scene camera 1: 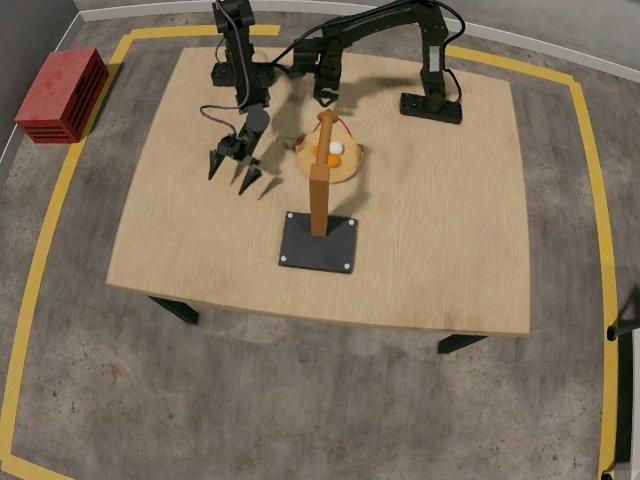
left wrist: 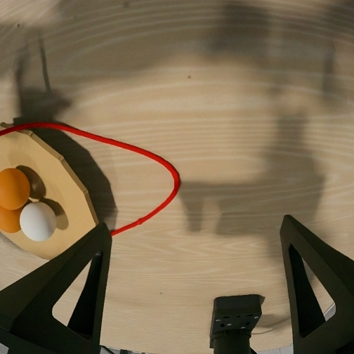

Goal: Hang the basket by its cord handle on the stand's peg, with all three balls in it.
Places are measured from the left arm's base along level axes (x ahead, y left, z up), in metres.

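Pixels of known places: left gripper, between the fingertips: (scene camera 1: pixel 325 94); right gripper, between the fingertips: (scene camera 1: pixel 223 187); left arm's base, origin of its link: (scene camera 1: pixel 431 107).
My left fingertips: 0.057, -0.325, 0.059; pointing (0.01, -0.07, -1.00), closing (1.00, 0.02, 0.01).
Ahead of a thing's pixels: the offset from my left fingertips to its top centre, as dx, dy, dz. "spot": to the spot under its first point. Level surfaces: height alone.
The tan basket {spot: +0.206, +0.091, -0.056} (scene camera 1: pixel 350 167) (left wrist: pixel 65 200) sits on the table beneath the peg. A white ball {+0.155, +0.045, -0.027} (scene camera 1: pixel 336 148) (left wrist: pixel 37 221), one orange ball {+0.197, +0.040, -0.027} (scene camera 1: pixel 333 161) (left wrist: pixel 9 220) and another orange ball {+0.171, +0.006, -0.027} (scene camera 1: pixel 316 151) (left wrist: pixel 14 188) are in it. Its red cord handle {spot: +0.057, +0.065, -0.075} (scene camera 1: pixel 345 126) (left wrist: pixel 176 175) loops out toward the arms' side, away from the peg. The stand (scene camera 1: pixel 318 206) has a wooden peg {spot: +0.304, +0.030, +0.236} (scene camera 1: pixel 324 136) that partly hides the basket. My left gripper (scene camera 1: pixel 326 102) (left wrist: pixel 194 229) is open above the table near the cord loop; one fingertip overlaps the cord in the wrist view. My right gripper (scene camera 1: pixel 225 184) is open, left of the basket.
The stand's dark base plate {spot: +0.464, -0.003, -0.056} (scene camera 1: pixel 302 253) rests on the wooden table {dz -0.080} (scene camera 1: pixel 439 248), nearer the front edge. The arm bases stand along the back of the table. A red box (scene camera 1: pixel 56 95) stands on the floor at the left, and yellow floor lines surround the table.
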